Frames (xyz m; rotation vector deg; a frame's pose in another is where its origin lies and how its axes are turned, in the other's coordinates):
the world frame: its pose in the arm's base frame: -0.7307 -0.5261 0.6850 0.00 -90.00 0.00
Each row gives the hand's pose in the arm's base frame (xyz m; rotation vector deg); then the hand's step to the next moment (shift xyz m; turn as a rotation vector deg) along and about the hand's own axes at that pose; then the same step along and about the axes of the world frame.
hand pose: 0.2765 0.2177 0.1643 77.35 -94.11 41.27
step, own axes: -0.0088 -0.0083 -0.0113 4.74 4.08 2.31
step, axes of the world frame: -0.0034 0.0117 -0.0113 3.50 -3.16 4.71
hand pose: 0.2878 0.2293 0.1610 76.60 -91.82 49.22
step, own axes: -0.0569 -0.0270 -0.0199 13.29 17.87 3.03
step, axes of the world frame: -0.0448 0.0351 -0.0335 11.29 -4.55 18.89
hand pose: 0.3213 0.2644 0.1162 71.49 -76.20 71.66
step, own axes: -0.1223 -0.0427 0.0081 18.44 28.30 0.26
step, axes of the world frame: -0.1181 0.0036 -0.0536 15.70 -2.45 29.81
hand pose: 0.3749 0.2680 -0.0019 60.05 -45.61 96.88
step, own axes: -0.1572 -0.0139 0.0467 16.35 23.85 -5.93
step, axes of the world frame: -0.1225 -0.0960 -0.0534 11.39 3.55 27.00
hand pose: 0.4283 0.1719 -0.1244 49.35 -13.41 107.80
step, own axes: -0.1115 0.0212 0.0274 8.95 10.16 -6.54
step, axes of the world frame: -0.0487 -0.1041 -0.0206 3.24 5.00 13.81
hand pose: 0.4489 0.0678 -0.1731 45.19 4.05 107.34
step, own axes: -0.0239 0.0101 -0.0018 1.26 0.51 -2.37
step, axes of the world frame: -0.0090 -0.0241 0.0036 -1.04 1.55 2.00
